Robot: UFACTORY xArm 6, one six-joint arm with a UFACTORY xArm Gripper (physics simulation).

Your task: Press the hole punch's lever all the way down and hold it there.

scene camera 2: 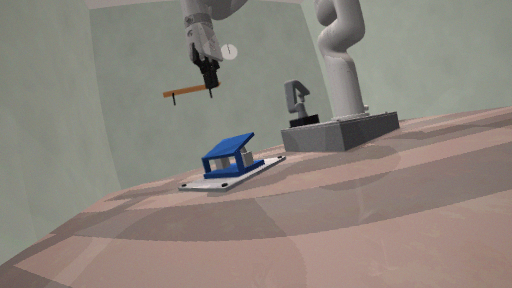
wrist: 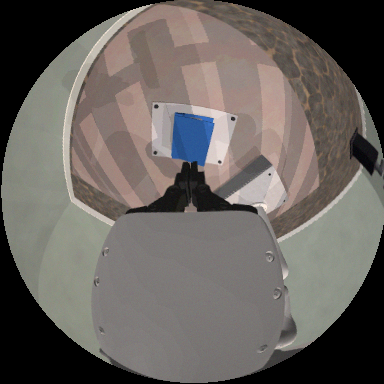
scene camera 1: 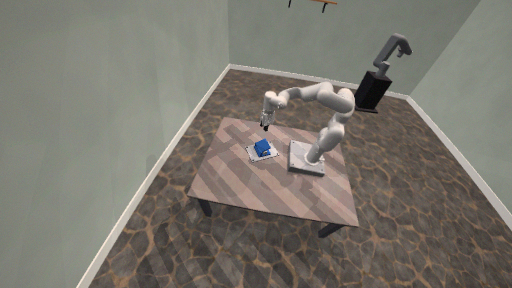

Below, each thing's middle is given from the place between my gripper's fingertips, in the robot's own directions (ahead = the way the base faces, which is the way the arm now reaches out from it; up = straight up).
I see the blue lever (wrist: pixel 190 138) 160 mm below my hand and 10 mm to the left of it. Also, from my hand: white plate (scene camera 2: pixel 218 184) 220 mm below, 10 mm to the left.
